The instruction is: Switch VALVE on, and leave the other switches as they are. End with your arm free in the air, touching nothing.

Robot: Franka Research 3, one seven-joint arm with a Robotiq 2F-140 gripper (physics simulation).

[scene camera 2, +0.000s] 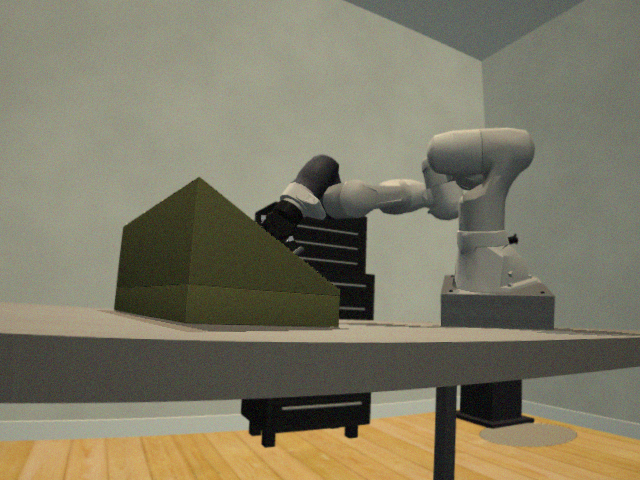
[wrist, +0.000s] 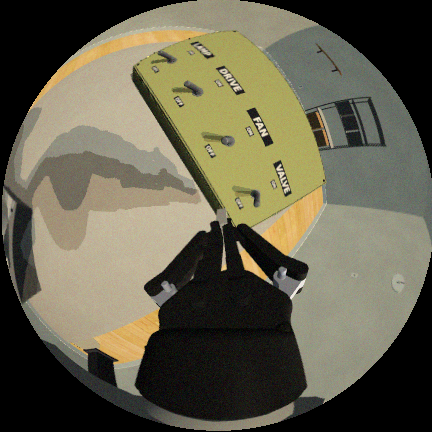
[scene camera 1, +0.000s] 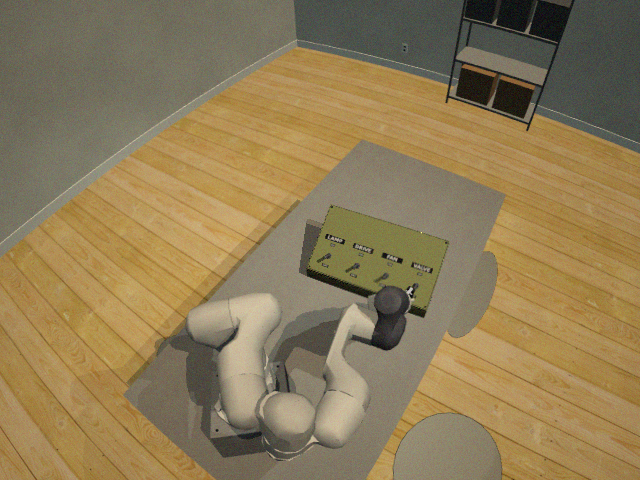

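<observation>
The olive switch panel (scene camera 1: 388,232) (scene camera 2: 232,268) (wrist: 295,150) slopes toward the arm. The VALVE lever (scene camera 1: 415,285) (scene camera 2: 298,251) (wrist: 256,197) is the dark end lever; in scene camera 2 it leans down the slope, to the OFF side. The FAN lever (scene camera 1: 382,277) (wrist: 227,141), DRIVE lever (scene camera 1: 354,267) (wrist: 193,88) and LAMP lever (scene camera 1: 325,257) (wrist: 168,57) stand in a row beside it. My gripper (scene camera 1: 410,292) (scene camera 2: 290,240) (wrist: 222,215) is shut and empty. Its tips are close to the VALVE lever, on its OFF side; they look apart in the wrist view, but the exact gap is unclear.
The panel stands on a grey table (scene camera 1: 408,170) (scene camera 2: 206,366). The FAN lever is the closest neighbour of the VALVE lever. A shelf unit (scene camera 1: 505,28) stands far off by the wall, and a black drawer cabinet (scene camera 2: 356,268) is behind the arm.
</observation>
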